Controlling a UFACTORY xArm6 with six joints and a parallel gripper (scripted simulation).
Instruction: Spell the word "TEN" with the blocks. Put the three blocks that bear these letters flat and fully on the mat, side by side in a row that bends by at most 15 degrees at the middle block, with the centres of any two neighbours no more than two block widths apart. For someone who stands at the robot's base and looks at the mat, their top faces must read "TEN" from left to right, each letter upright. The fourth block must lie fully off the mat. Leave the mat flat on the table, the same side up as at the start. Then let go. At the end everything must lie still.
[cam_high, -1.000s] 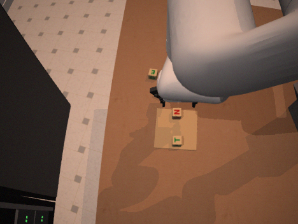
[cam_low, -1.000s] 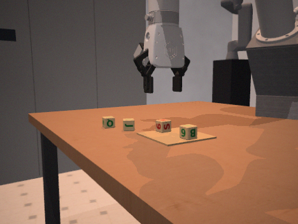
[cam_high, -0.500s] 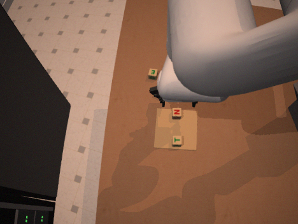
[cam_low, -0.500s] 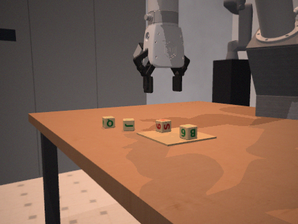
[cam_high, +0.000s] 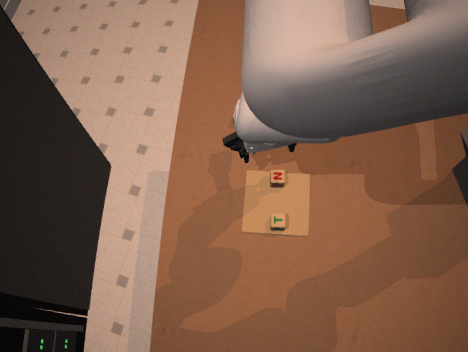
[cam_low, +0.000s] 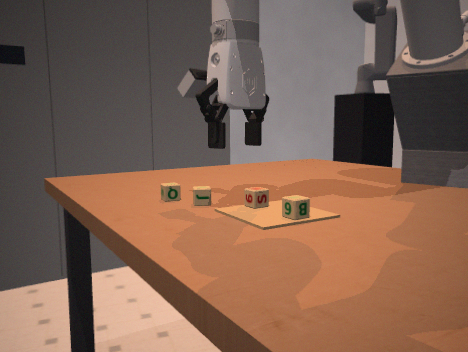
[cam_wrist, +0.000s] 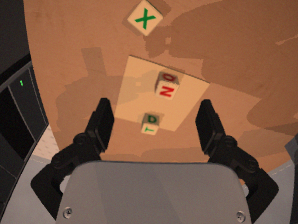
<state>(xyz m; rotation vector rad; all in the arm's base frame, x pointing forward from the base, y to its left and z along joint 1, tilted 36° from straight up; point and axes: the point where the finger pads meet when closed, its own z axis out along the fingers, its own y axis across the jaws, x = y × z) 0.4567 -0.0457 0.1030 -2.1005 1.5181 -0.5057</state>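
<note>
The E block is 120 mm to the right of my hand, 100 mm below it and 70 mm ahead of it. Round my hand: tan mat 110 mm below, 70 mm to the left, 30 mm behind; then X block 100 mm below, 60 mm to the right, 40 mm ahead; then T block 120 mm to the left, 90 mm below, 40 mm behind.
</note>
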